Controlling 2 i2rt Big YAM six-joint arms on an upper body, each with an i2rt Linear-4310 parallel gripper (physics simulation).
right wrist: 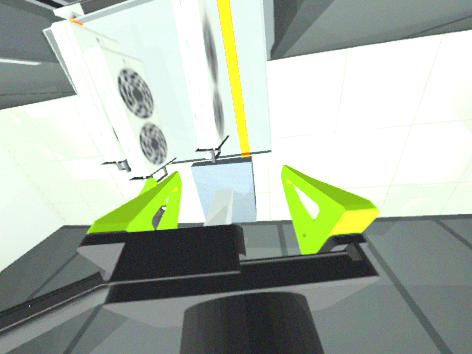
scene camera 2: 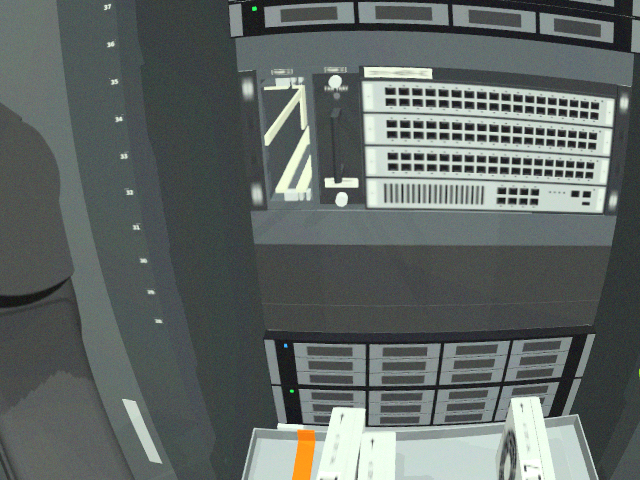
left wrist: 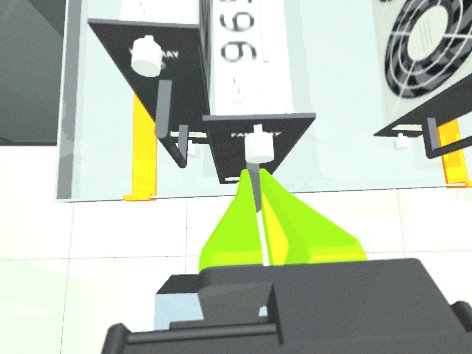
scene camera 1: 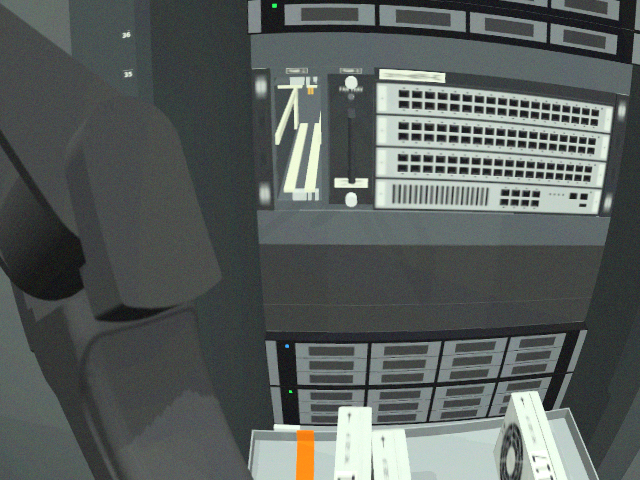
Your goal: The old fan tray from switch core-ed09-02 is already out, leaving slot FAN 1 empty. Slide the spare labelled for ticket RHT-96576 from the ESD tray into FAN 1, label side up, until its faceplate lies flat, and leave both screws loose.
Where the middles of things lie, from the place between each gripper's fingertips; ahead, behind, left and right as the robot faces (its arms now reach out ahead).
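Line cards [scene camera 2: 434,139]: 33 cm above my left hand, 71 cm ahead of it, 13 cm to the right of it.
My right hand: 10 cm below the line cards, 59 cm short of them, 14 cm to the right of them.
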